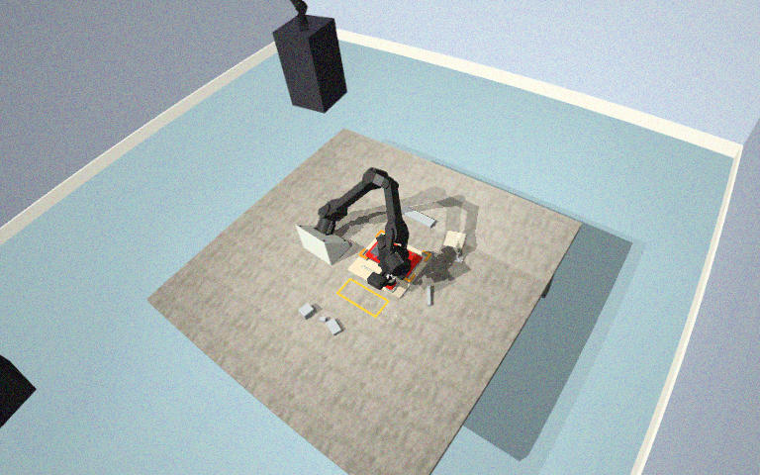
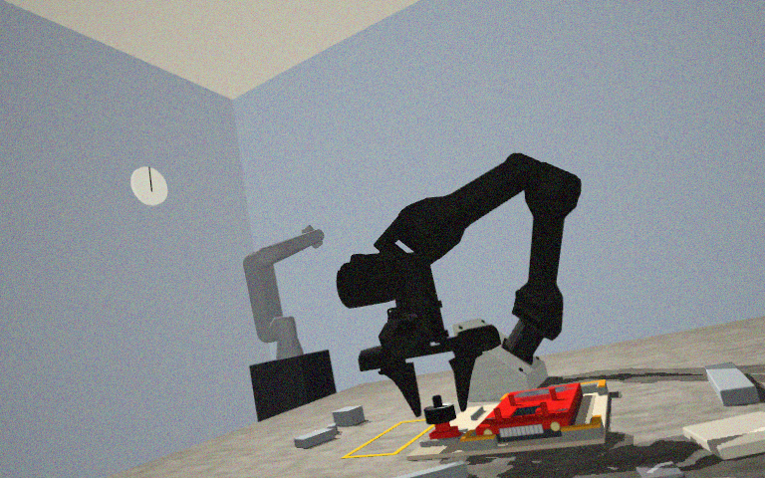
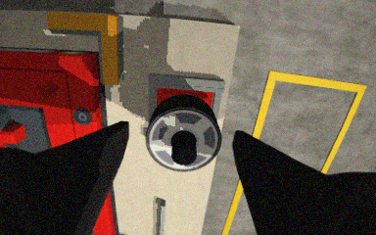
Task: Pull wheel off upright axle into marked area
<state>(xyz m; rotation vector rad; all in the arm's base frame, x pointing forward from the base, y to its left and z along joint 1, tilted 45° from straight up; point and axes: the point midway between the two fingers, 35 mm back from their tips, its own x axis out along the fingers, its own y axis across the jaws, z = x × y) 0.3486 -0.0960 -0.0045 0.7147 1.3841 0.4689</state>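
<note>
Right now my gripper tip is right at the wheel. The rest, counted from my gripper tip: upright axle right at my gripper tip; cream slab 130 mm ahead, 310 mm to the left, 30 mm below.
</note>
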